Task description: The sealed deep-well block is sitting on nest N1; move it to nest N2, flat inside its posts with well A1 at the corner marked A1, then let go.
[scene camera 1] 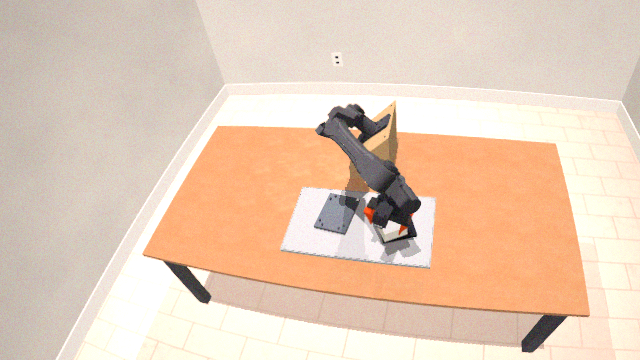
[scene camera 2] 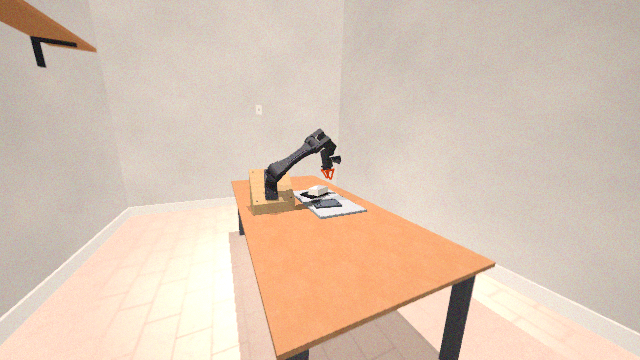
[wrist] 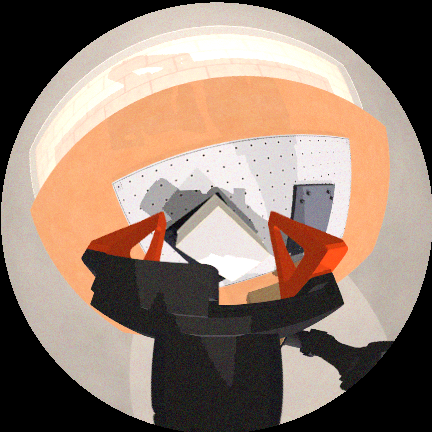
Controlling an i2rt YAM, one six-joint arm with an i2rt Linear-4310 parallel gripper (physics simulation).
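Where they show: gripper, between the fingertips: (scene camera 1: 385,228) (scene camera 2: 329,179) (wrist: 216,216); arm's base, origin of its link: (scene camera 1: 373,131) (scene camera 2: 270,184).
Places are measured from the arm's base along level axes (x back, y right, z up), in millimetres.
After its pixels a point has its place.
The white deep-well block (scene camera 1: 391,236) @(x -403, y -157, z -99 mm) (scene camera 2: 318,190) @(x -324, y -77, z -82 mm) (wrist: 220,237) @(x -370, y -140, z -75 mm) sits on dark nest N1 (scene camera 1: 413,231) @(x -353, y -224, z -121 mm) (scene camera 2: 305,194) @(x -249, y -132, z -121 mm), at the right part of the plate in scene camera 1. The block shows corner-on between the fingers in the wrist view. Empty nest N2 (scene camera 1: 335,215) @(x -341, y 65, z -121 mm) (scene camera 2: 328,203) @(x -331, y 85, z -121 mm) (wrist: 315,205) @(x -363, y 65, z -121 mm) is a grey-blue plate with small posts, left of N1 in scene camera 1. My gripper (scene camera 1: 386,221) @(x -426, y -144, z -24 mm) (scene camera 2: 328,178) @(x -426, y -144, z -24 mm) (wrist: 216,216) @(x -426, y -144, z -24 mm) is open, its orange fingers apart and above the block, holding nothing. Much of N1 is hidden. The A1 marks cannot be read.
Both nests rest on a pale perforated plate (scene camera 1: 305,235) @(x -443, y 147, z -132 mm) (scene camera 2: 345,211) @(x -384, y 208, z -132 mm) (wrist: 280,150) @(x -472, y -15, z -132 mm) on the orange table (scene camera 1: 225,200) @(x -351, y 549, z -145 mm) (scene camera 2: 360,260) @(x -232, y 626, z -145 mm) (wrist: 240,110) @(x -546, y -71, z -145 mm). The arm's wooden base (scene camera 1: 382,147) @(x -117, y -64, z 30 mm) (scene camera 2: 257,190) @(x 76, y 29, z -24 mm) stands behind the plate in scene camera 1. A wall shelf (scene camera 2: 45,27) is at upper left in scene camera 2.
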